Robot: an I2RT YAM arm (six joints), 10 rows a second.
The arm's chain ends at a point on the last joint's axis. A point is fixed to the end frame.
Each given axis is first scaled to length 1.
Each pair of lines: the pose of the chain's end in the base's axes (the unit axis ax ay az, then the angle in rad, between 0 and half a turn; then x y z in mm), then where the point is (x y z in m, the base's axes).
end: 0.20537 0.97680 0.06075 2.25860 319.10 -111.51 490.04
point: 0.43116 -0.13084 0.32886
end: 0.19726 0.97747 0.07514 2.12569 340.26 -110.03 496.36
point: 0.47324 -0.12918 0.35193
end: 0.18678 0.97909 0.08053 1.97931 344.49 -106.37 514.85
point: 0.49702 -0.12826 0.39170
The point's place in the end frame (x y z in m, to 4 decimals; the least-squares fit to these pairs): 0.0477 -0.0276 0.1894
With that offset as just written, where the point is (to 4 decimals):
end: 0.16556 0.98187 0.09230 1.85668 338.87 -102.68 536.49
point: 0.5059 -0.1229 0.4336
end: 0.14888 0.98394 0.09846 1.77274 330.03 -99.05 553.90
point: 0.5054 -0.1182 0.4657
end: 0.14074 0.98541 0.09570 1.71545 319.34 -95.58 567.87
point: 0.4994 -0.1161 0.4900
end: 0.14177 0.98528 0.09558 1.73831 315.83 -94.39 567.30
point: 0.4941 -0.1144 0.4853
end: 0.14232 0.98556 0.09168 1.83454 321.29 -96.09 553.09
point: 0.4910 -0.1145 0.4542
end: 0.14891 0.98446 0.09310 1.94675 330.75 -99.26 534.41
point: 0.4886 -0.1145 0.4171
